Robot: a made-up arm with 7 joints.
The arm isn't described. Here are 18 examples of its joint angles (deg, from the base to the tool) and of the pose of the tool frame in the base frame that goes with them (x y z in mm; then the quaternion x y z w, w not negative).
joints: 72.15 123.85 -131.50 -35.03 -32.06 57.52 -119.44
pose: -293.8 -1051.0 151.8 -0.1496 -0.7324 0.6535 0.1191
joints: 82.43 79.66 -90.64 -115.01 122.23 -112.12 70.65
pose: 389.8 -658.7 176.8 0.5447 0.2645 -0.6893 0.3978
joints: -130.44 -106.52 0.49 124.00 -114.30 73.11 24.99
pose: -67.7 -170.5 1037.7 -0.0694 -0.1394 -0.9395 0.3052
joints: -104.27 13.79 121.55 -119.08 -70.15 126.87 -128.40
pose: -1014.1 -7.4 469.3 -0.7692 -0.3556 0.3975 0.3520
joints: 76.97 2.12 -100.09 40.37 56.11 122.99 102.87
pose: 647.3 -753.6 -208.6 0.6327 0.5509 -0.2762 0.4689
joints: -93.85 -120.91 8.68 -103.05 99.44 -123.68 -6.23
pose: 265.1 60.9 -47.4 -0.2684 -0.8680 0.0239 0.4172
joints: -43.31 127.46 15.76 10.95 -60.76 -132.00 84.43
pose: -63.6 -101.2 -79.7 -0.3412 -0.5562 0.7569 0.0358
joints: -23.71 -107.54 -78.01 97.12 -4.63 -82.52 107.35
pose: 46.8 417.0 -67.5 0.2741 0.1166 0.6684 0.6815
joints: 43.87 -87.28 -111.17 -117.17 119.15 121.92 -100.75
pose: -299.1 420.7 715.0 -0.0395 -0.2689 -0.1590 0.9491
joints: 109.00 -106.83 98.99 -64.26 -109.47 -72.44 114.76
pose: 102.8 252.9 -536.9 -0.0985 0.5341 0.2437 0.8036
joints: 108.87 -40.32 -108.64 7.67 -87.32 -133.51 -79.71
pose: 354.1 360.5 610.0 0.7239 -0.2270 -0.6484 0.0636
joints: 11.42 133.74 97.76 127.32 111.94 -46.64 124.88
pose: -193.5 -481.8 700.8 -0.8585 0.3851 -0.0139 0.3384
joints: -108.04 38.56 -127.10 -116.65 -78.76 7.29 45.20
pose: -852.3 -193.7 -142.2 -0.4264 -0.1131 0.8795 0.1785
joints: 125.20 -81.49 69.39 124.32 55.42 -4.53 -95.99
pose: 713.0 294.0 200.6 0.4828 0.5508 -0.3063 0.6080
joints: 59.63 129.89 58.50 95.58 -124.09 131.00 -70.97
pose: -829.2 323.5 -136.1 -0.6071 -0.3181 -0.1727 0.7074
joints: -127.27 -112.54 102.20 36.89 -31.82 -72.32 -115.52
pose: 233.6 249.4 523.7 0.0433 0.8353 0.4108 0.3628
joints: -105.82 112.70 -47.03 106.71 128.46 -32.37 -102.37
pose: 447.6 -28.0 188.7 0.4287 0.6309 -0.5277 0.3737
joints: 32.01 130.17 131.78 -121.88 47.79 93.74 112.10
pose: 104.5 -946.0 359.1 0.7409 -0.2196 0.4865 0.4076
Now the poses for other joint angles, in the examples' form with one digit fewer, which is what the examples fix.
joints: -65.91 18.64 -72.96 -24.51 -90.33 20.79 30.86
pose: -274 -378 -735 0.557 0.606 -0.519 0.229
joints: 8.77 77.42 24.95 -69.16 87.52 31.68 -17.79
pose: 165 -236 -353 -0.902 -0.369 0.215 0.063
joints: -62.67 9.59 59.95 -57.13 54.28 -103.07 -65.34
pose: -247 -131 89 0.500 -0.521 0.370 0.585
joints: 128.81 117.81 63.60 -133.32 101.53 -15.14 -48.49
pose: 59 -774 -157 0.899 -0.156 -0.392 0.117
